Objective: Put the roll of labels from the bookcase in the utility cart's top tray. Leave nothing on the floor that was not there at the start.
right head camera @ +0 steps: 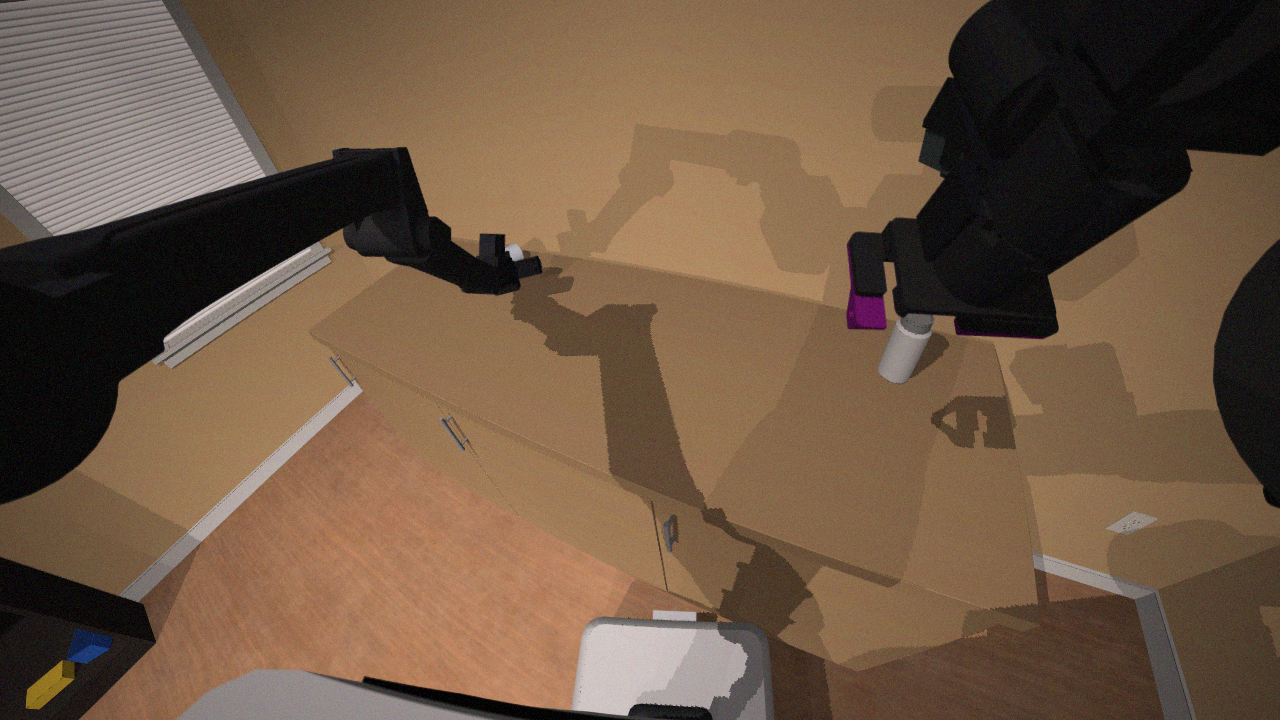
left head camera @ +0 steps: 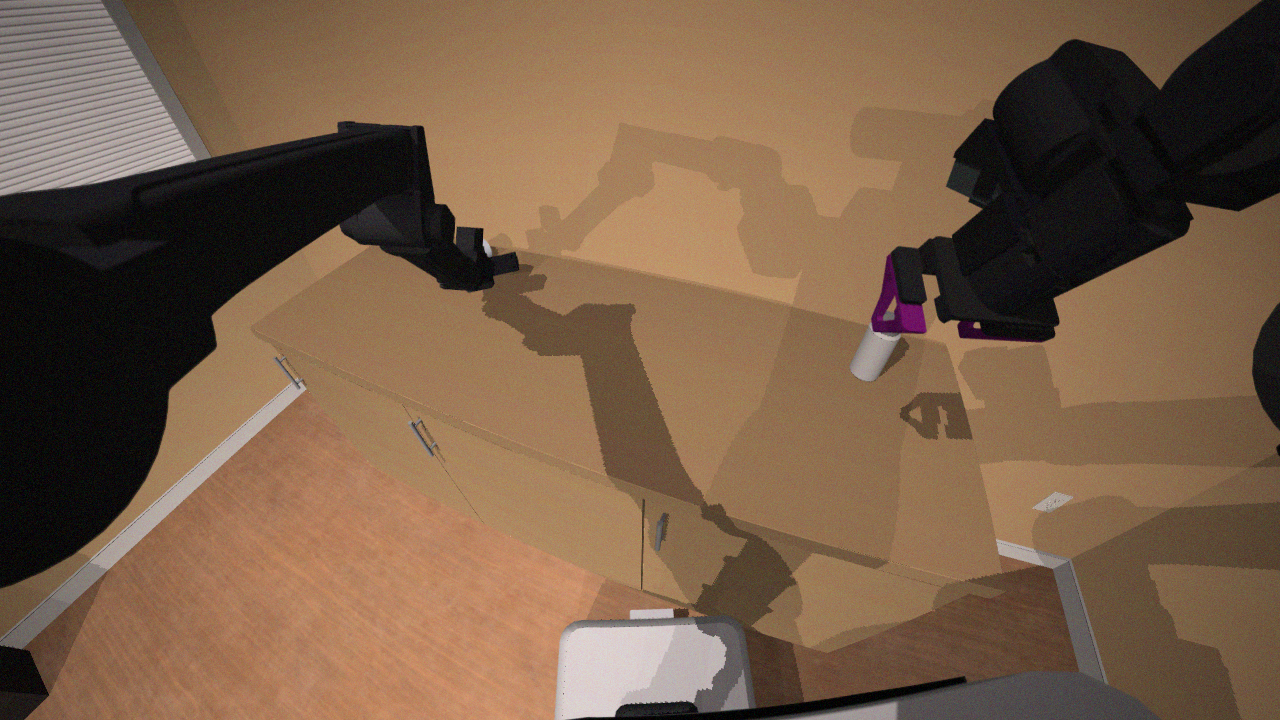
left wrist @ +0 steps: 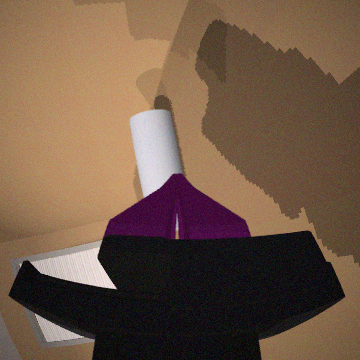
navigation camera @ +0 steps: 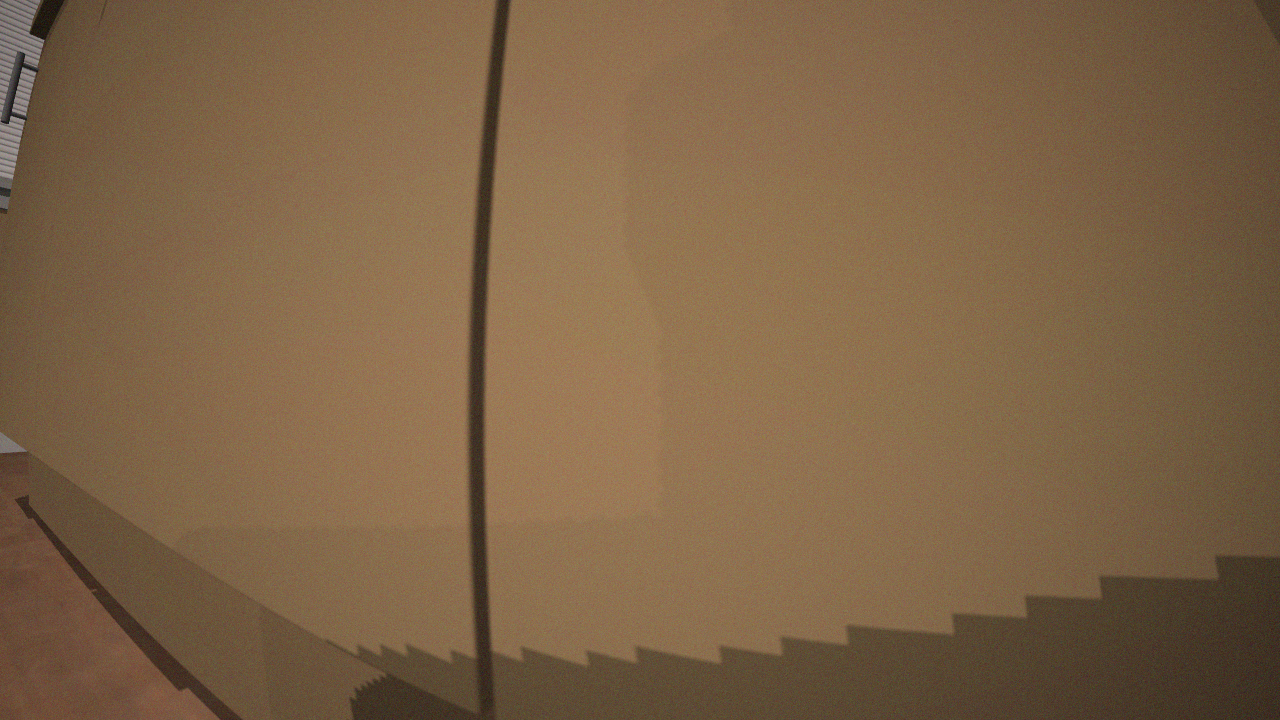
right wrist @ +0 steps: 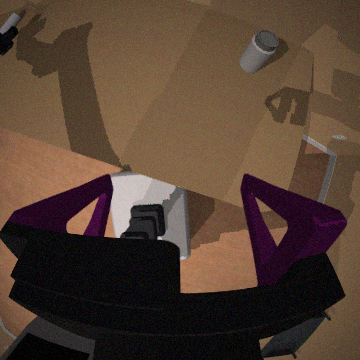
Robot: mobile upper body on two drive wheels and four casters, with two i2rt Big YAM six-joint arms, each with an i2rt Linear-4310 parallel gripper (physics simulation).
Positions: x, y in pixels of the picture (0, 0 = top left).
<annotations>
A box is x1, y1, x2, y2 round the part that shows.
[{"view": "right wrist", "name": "my right gripper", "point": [176, 180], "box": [0, 173, 346, 359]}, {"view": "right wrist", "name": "white bottle with grey cap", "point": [262, 44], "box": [239, 29, 277, 72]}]
</annotations>
